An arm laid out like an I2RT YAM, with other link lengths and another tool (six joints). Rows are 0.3 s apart.
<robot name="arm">
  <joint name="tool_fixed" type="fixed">
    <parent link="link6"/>
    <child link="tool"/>
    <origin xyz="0.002 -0.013 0.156" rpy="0.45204 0 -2.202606"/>
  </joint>
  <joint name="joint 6" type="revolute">
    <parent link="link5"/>
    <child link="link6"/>
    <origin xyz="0.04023 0 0.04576" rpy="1.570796 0 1.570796"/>
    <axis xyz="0 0 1"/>
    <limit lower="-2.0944" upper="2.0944"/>
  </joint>
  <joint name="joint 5" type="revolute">
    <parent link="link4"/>
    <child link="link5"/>
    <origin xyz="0.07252 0.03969 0.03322" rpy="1.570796 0 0"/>
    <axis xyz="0 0 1"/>
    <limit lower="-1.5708" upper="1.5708"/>
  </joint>
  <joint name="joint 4" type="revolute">
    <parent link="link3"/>
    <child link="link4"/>
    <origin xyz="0.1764 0.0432 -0.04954" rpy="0 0 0"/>
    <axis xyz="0 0 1"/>
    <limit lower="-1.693" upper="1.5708"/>
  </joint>
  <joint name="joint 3" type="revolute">
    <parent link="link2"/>
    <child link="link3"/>
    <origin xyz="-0.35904 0 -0.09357" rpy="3.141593 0 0"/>
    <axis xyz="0 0 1"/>
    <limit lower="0" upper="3.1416"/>
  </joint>
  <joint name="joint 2" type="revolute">
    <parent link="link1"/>
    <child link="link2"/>
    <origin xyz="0.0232 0.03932 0.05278" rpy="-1.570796 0 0"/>
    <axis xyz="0 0 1"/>
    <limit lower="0" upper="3.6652"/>
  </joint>
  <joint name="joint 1" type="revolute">
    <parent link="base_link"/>
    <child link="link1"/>
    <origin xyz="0 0 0.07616" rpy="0 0 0"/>
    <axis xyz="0 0 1"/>
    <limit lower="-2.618" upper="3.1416"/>
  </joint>
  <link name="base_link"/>
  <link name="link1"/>
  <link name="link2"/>
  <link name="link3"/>
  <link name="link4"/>
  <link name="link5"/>
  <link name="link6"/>
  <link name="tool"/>
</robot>
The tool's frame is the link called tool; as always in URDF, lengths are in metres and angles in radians.
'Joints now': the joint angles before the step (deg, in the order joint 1, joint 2, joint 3, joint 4, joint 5, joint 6). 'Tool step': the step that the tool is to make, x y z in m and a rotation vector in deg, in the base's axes. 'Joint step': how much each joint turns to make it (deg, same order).
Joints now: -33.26, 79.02, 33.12, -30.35, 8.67, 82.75
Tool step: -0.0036, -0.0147, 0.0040, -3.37, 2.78, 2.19
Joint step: -0.91, 0.84, 0.71, 0.43, 3.48, -4.12
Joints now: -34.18, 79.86, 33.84, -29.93, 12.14, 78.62
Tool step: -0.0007, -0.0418, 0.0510, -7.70, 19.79, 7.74
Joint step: 4.78, 7.29, 17.74, -21.25, 16.29, -5.86
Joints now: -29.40, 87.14, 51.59, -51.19, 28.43, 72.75
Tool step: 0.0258, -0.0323, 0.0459, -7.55, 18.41, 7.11
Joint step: 6.40, 10.33, 14.43, -17.43, 14.88, 0.14
